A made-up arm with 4 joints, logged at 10 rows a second.
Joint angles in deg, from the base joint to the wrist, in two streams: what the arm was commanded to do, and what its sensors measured. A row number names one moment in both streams.
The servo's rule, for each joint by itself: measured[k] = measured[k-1] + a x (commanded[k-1-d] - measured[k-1]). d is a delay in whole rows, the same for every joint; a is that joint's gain. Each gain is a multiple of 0.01, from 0.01 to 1. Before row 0 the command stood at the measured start. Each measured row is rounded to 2 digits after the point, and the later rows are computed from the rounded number. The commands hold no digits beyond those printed.
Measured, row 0: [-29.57 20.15 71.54 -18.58]
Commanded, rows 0 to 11: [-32.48 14.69 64.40 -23.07]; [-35.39 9.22 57.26 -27.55]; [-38.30 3.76 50.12 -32.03]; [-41.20 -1.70 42.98 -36.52]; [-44.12 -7.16 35.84 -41.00]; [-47.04 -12.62 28.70 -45.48]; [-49.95 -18.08 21.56 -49.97]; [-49.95 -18.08 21.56 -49.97]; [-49.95 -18.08 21.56 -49.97]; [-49.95 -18.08 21.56 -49.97]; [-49.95 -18.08 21.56 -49.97]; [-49.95 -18.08 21.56 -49.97]
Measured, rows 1 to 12: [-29.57 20.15 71.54 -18.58]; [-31.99 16.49 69.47 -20.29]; [-34.81 11.62 65.93 -23.05]; [-37.71 6.35 61.35 -26.46]; [-40.61 0.96 56.02 -30.28]; [-43.52 -4.48 50.17 -34.35]; [-46.44 -9.93 43.94 -38.58]; [-49.35 -15.39 37.45 -42.91]; [-49.85 -17.19 32.84 -45.59]; [-49.93 -17.79 29.57 -47.25]; [-49.95 -17.98 27.25 -48.28]; [-49.95 -18.05 25.60 -48.92]
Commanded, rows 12 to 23: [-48.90 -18.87 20.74 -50.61]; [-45.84 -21.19 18.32 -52.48]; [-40.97 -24.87 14.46 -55.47]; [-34.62 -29.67 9.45 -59.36]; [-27.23 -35.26 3.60 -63.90]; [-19.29 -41.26 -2.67 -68.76]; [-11.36 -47.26 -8.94 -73.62]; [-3.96 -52.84 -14.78 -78.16]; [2.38 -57.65 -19.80 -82.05]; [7.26 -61.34 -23.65 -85.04]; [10.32 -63.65 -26.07 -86.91]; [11.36 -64.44 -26.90 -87.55]
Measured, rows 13 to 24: [-49.95 -18.07 24.43 -49.32]; [-49.08 -18.61 23.36 -49.81]; [-46.39 -20.34 21.90 -50.82]; [-41.89 -23.38 19.74 -52.59]; [-35.86 -27.59 16.76 -55.16]; [-28.70 -32.73 12.94 -58.48]; [-20.89 -38.45 8.41 -62.39]; [-12.98 -44.35 3.38 -66.66]; [-5.49 -50.04 -1.89 -71.03]; [1.04 -55.14 -7.08 -75.22]; [6.20 -59.29 -11.89 -78.95]; [9.62 -62.21 -16.00 -81.97]
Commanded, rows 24 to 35: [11.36 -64.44 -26.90 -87.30]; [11.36 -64.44 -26.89 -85.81]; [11.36 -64.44 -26.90 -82.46]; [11.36 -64.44 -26.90 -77.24]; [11.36 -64.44 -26.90 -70.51]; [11.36 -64.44 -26.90 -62.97]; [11.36 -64.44 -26.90 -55.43]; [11.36 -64.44 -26.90 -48.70]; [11.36 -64.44 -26.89 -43.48]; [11.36 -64.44 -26.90 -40.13]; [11.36 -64.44 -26.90 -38.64]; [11.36 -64.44 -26.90 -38.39]
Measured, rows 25 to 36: [11.06 -63.70 -19.16 -84.09]; [11.31 -64.20 -21.40 -85.31]; [11.35 -64.36 -22.99 -85.50]; [11.36 -64.41 -24.12 -84.34]; [11.36 -64.43 -24.93 -81.64]; [11.36 -64.44 -25.50 -77.41]; [11.36 -64.44 -25.91 -71.92]; [11.36 -64.44 -26.20 -65.65]; [11.36 -64.44 -26.40 -59.21]; [11.36 -64.44 -26.54 -53.23]; [11.36 -64.44 -26.64 -48.25]; [11.36 -64.44 -26.72 -44.60]
